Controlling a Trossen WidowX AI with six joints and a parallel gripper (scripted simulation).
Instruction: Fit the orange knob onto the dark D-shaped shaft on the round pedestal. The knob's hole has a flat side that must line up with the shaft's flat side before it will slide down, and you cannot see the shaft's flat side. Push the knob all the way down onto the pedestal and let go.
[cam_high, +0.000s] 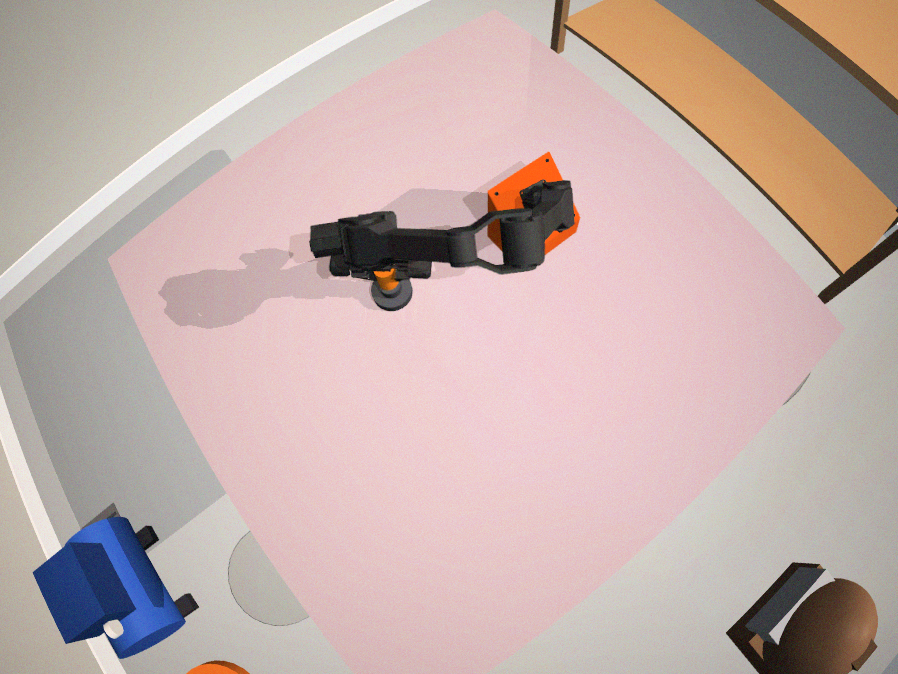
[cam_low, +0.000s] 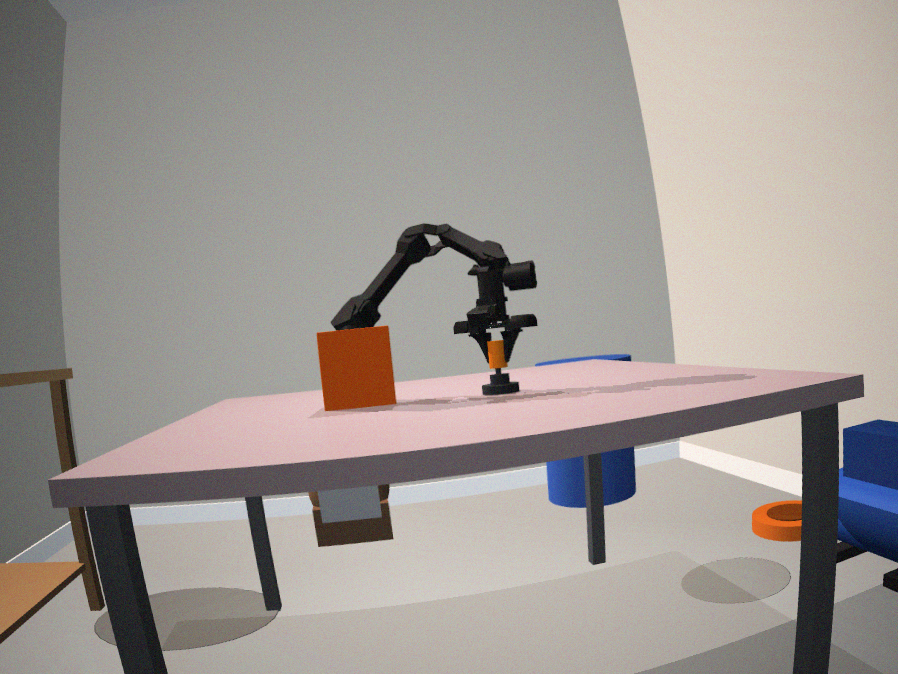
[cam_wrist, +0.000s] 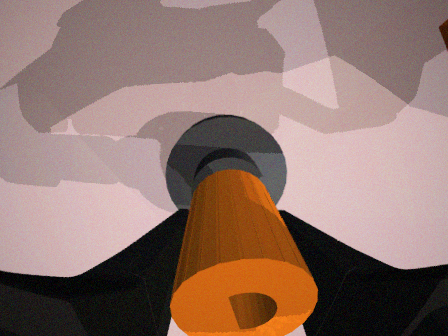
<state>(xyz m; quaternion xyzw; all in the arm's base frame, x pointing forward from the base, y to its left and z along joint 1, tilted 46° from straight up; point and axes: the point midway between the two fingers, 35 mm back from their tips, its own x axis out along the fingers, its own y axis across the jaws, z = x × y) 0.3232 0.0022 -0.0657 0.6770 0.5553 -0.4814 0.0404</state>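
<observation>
Now: gripper tip 40 mm above the pedestal. The rest, counted from my gripper tip: orange knob 20 mm above.
</observation>
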